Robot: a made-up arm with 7 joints.
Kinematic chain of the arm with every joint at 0, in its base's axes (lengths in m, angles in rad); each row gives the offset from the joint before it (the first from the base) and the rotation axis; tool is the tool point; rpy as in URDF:
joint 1: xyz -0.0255 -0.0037 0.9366 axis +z
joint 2: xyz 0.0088 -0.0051 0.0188 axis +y
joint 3: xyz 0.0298 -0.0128 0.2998 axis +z
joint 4: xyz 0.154 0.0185 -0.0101 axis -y
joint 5: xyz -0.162 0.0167 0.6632 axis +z
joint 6: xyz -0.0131 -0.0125 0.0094 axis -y
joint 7: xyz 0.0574 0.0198 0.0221 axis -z
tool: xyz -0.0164 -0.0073 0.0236 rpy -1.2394 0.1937 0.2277
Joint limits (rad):
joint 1: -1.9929..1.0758
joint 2: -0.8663..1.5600
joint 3: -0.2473..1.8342
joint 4: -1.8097..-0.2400
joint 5: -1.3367..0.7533
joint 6: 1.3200..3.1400
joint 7: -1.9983..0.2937
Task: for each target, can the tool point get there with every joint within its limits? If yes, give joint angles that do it. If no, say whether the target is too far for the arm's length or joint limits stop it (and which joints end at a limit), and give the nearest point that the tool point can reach.
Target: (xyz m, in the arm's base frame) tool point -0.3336 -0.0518 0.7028
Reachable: no: joint limits stop it (at a limit: joint 1, joint 3, joint 4, joint 5, joint 6) | nearest point -0.4342 -0.3489 0.2139 | short by 0.581 m
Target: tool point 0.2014 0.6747 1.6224
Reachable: yes | joints -0.1711 -0.3666 1.1756 -1.4670 0.3858 2.5735 -0.4592
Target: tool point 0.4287 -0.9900 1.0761
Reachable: yes | joints -1.5242 0.9800 0.7869 -0.9239 0.4489 1.6344 -0.9110
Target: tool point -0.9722 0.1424 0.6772
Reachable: no: joint limits stop it (at a limit: joint 2, joint 3, joint 4, joint 5, joint 7) | nearest point -0.9391 0.1373 0.9101 | short by 0.235 m
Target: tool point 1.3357 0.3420 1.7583
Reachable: no: too far | nearest point 0.9277 0.2384 1.5161 | short by 0.486 m
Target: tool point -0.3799 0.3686 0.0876
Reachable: no: joint limits stop it (at a limit: joint 1, joint 2, joint 4, joint 5, joint 6, joint 7) | nearest point -0.2899 0.4800 0.1327 | short by 0.150 m
